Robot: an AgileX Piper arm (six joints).
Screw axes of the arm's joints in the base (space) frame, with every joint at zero. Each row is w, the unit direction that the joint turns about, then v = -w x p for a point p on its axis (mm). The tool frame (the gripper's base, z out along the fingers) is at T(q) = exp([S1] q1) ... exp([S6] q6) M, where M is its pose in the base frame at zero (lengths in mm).
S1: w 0 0 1 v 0 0 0
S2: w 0 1 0 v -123 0 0
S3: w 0 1 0 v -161.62 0 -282.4
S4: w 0.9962 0 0.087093 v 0 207.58 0
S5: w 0 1 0 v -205.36 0 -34.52
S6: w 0.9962 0 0.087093 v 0 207.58 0
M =
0.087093 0 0.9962 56.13
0 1 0 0
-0.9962 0 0.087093 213.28
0 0 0 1
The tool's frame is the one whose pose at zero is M.
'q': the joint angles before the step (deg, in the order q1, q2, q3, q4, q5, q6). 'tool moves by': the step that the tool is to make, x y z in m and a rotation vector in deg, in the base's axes. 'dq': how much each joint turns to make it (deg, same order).
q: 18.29 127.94 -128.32 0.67 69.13 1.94
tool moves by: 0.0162 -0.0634 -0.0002 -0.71 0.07 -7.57
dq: -7.51 0.02 -0.03 -0.67 0.26 -0.01
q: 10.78 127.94 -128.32 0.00 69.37 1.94
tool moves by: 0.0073 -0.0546 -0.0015 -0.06 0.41 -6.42
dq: -6.42 0.15 0.01 0.00 0.26 0.00
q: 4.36 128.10 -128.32 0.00 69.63 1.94
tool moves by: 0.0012 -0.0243 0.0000 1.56 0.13 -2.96
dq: -3.11 0.01 -0.02 1.57 0.06 -0.01
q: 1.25 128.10 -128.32 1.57 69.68 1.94
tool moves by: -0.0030 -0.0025 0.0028 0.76 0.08 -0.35
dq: -0.42 -0.86 0.92 0.76 0.01 0.00
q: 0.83 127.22 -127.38 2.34 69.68 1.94
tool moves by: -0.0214 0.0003 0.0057 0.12 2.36 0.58
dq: 0.00 -5.34 7.79 0.41 -0.07 -0.61
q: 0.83 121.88 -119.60 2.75 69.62 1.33
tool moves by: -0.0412 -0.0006 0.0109 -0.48 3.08 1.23
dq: -0.01 -9.35 12.53 0.05 -0.04 -1.34
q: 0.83 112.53 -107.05 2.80 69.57 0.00
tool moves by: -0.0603 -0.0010 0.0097 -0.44 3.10 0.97
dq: 0.00 -12.42 15.59 -0.07 -0.02 -1.02
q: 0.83 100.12 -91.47 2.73 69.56 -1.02
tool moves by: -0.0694 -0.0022 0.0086 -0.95 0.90 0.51
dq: 0.00 -13.97 14.90 -0.81 0.00 -0.47
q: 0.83 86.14 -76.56 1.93 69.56 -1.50
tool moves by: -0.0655 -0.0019 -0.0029 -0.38 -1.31 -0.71
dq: -0.01 -13.63 13.64 -0.61 -1.34 0.75
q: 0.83 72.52 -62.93 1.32 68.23 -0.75
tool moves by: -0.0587 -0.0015 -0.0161 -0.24 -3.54 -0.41
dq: 0.00 -13.45 13.23 -0.42 -3.33 0.40
